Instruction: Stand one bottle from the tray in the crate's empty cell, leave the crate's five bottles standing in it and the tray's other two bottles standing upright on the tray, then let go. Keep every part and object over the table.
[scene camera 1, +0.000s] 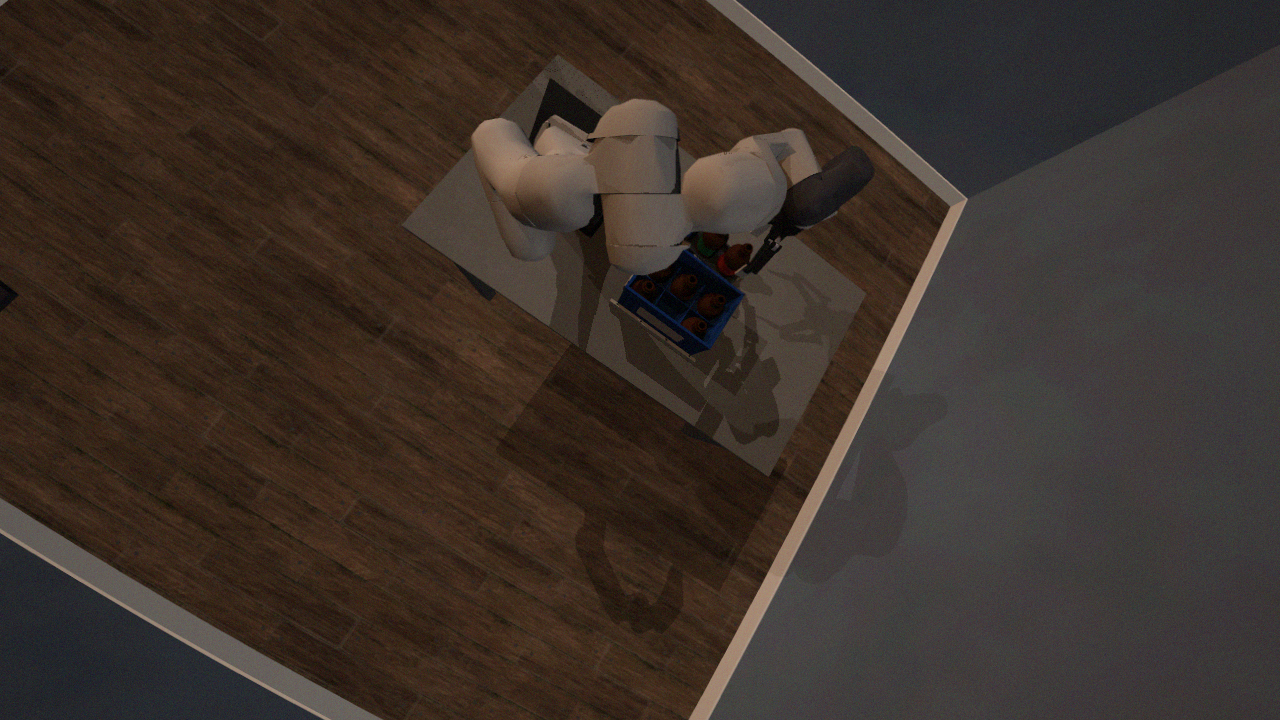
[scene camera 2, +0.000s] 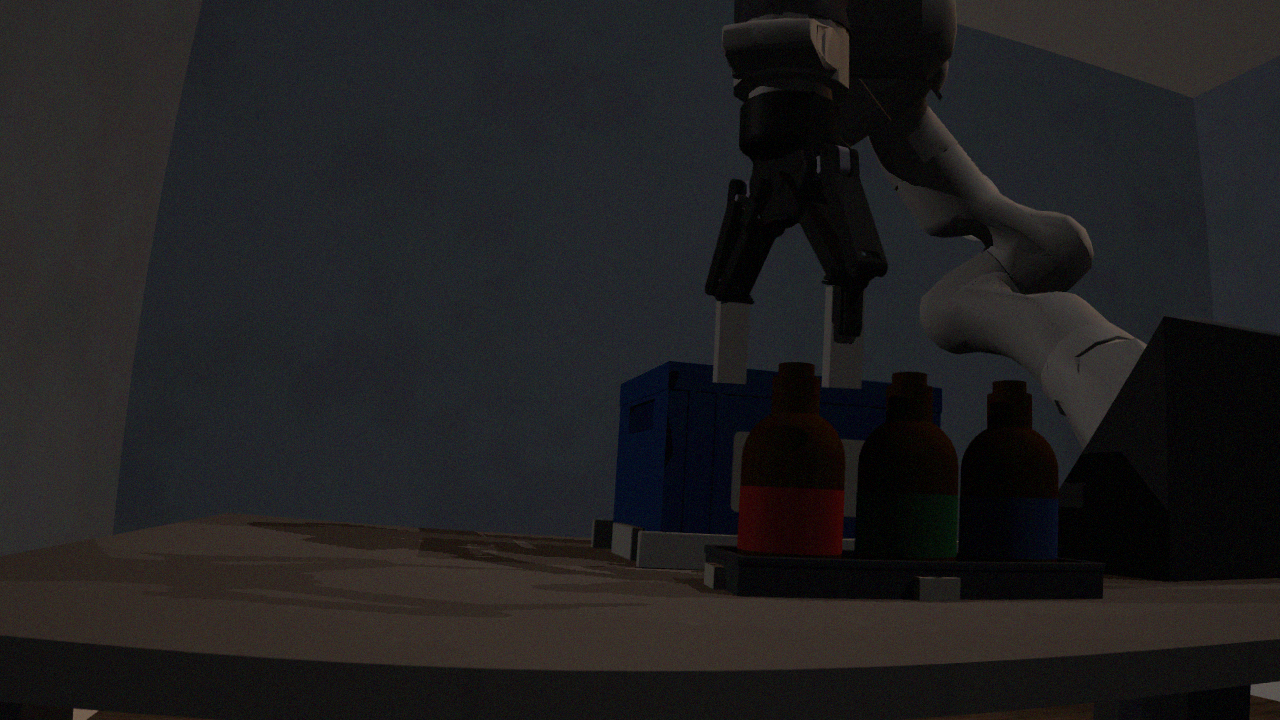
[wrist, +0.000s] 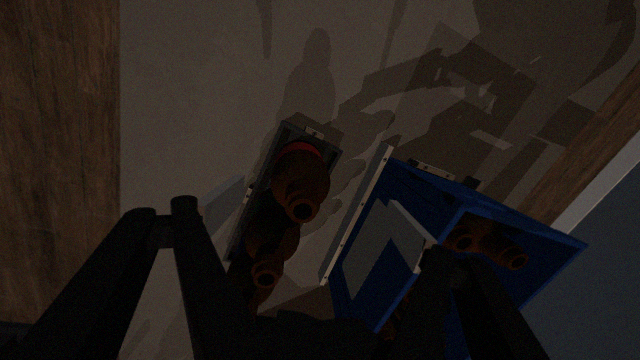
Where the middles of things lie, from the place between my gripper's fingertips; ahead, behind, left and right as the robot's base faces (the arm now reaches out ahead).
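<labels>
The pale strip (scene camera 2: 657, 550) is 130 mm below my hand, and it's 120 mm to the right of it and 80 mm behind it. As for the green-labelled bottle (scene camera 2: 907, 488), my hand is 100 mm past it, 60 mm above it and 20 mm to the right of it.
</labels>
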